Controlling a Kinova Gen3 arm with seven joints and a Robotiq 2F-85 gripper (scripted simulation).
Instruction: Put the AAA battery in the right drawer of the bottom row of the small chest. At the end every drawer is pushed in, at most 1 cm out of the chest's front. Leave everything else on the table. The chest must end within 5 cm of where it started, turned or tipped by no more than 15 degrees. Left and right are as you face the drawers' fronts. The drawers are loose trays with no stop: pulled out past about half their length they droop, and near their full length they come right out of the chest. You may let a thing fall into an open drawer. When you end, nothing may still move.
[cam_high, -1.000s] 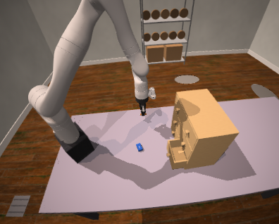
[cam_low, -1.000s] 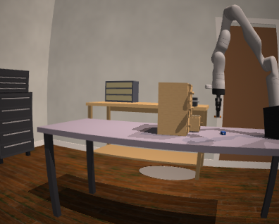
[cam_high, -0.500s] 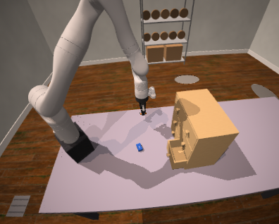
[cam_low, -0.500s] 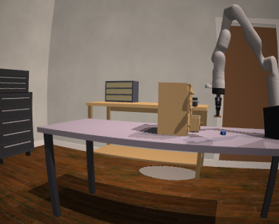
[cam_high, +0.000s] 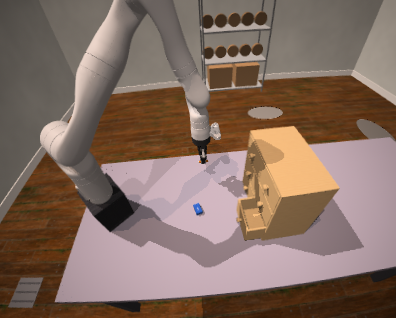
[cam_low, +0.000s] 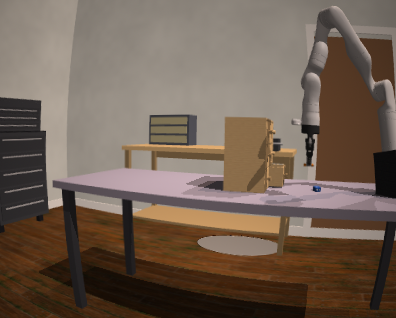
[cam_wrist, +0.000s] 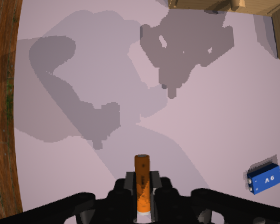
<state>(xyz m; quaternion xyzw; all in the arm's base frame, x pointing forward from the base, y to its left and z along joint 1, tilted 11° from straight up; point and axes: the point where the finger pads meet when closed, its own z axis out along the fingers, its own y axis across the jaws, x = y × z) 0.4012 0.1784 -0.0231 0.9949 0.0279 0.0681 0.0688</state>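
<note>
The AAA battery lies 10 mm below my hand. From my hand the other things lie so: small blue object: 160 mm to the right, 140 mm below, 40 mm behind.
</note>
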